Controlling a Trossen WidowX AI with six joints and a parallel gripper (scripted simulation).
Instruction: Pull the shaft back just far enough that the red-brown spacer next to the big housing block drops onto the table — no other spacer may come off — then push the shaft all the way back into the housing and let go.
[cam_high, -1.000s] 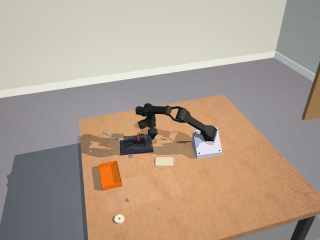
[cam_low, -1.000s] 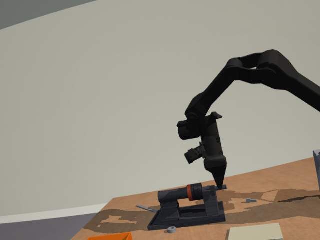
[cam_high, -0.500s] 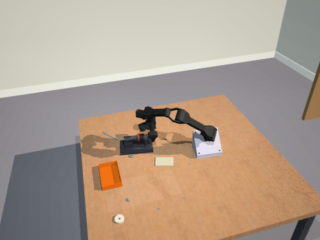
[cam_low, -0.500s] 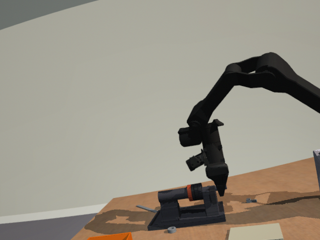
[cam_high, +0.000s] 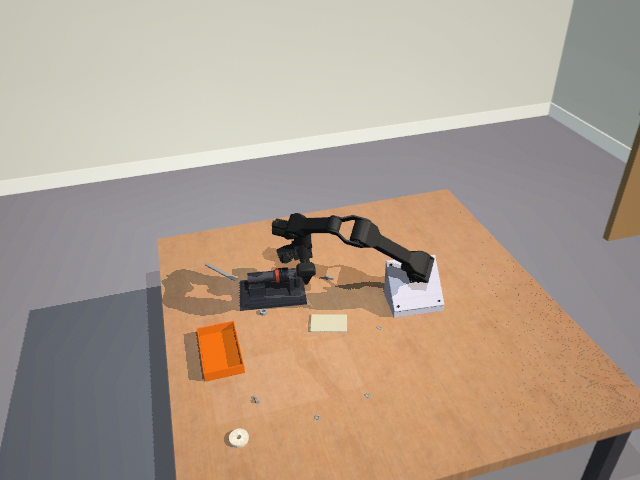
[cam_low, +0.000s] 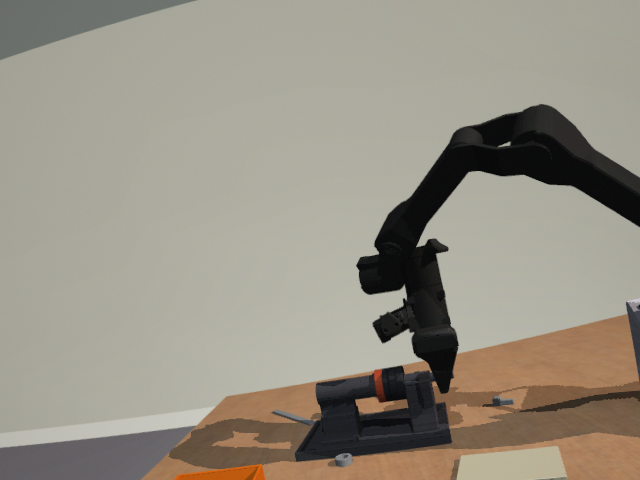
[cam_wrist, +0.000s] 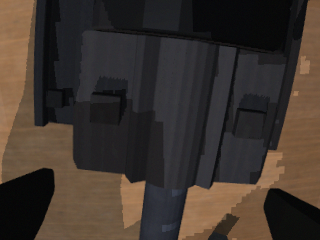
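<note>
Now: the grey-blue shaft 6 cm ahead of my gripper tip, 1 cm to the right of it and 1 cm above it. From my gripper tip the other things lie so: small bolt: 10 cm behind, 4 cm to the right, 6 cm below; red-brown spacer: 9 cm ahead, 1 cm to the right, 1 cm above; dark spacer: 7 cm ahead, 1 cm to the right, 1 cm above.
</note>
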